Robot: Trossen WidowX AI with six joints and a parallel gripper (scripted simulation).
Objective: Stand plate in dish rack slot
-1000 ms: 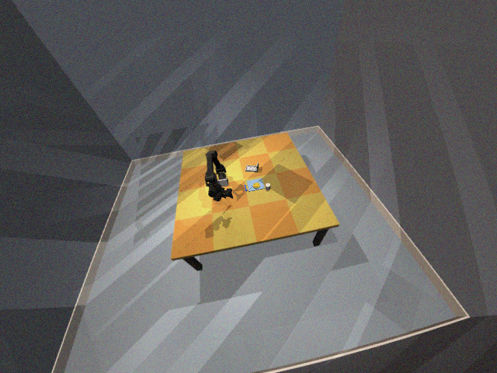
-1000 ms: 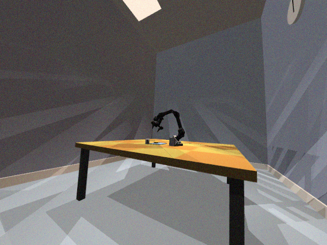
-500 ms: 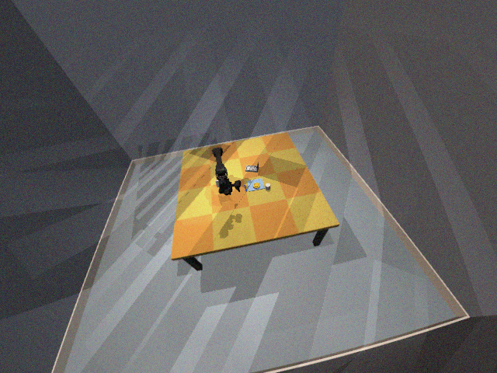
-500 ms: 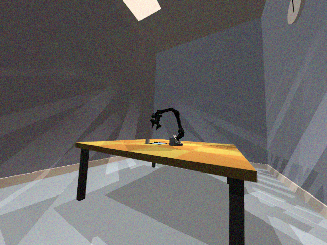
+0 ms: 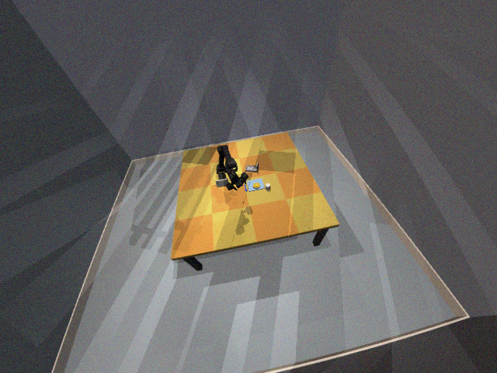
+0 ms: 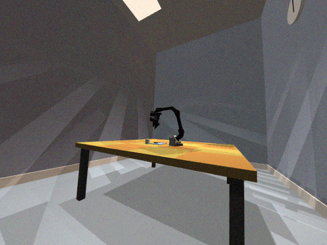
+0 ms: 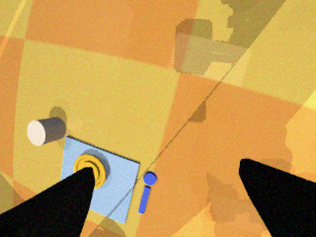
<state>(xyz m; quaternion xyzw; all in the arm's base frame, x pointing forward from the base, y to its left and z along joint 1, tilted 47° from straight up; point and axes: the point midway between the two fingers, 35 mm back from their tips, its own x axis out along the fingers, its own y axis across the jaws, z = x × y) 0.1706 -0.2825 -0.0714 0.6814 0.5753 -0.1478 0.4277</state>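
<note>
Right now the yellow plate is 17 cm below my gripper tip, 14 cm to the left of it and 13 cm ahead of it. Also, from my gripper tip: blue spoon 18 cm below, 13 cm to the left, 3 cm ahead; light blue mat 18 cm below, 16 cm to the left, 13 cm ahead; white cup 23 cm ahead, 16 cm below, 9 cm to the left.
</note>
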